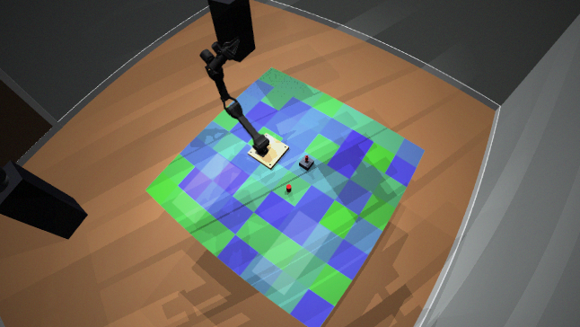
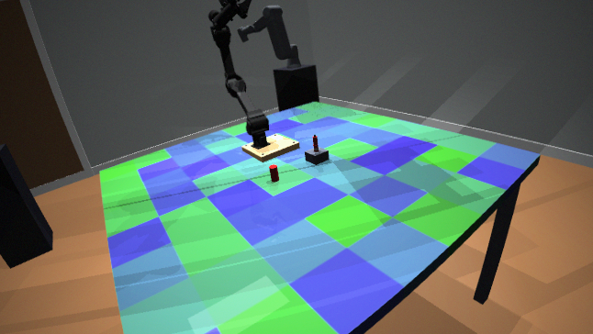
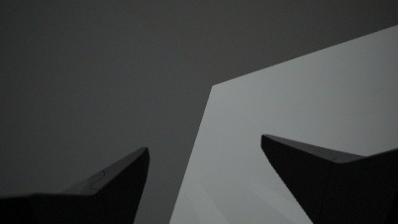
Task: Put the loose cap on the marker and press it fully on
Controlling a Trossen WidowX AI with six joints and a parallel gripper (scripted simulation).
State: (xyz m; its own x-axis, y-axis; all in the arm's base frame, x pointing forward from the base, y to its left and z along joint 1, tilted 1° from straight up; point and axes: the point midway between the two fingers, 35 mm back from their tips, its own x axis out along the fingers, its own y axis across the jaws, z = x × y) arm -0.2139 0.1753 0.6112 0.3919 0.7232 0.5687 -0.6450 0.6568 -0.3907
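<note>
My gripper tip is now 63 cm above the red cap, 48 cm short of it and 32 cm to the left of it. From my gripper tip the other things lie so: dark holder block: 64 cm below, 48 cm ahead, 12 cm to the right; then red marker: 58 cm below, 48 cm ahead, 12 cm to the right.
</note>
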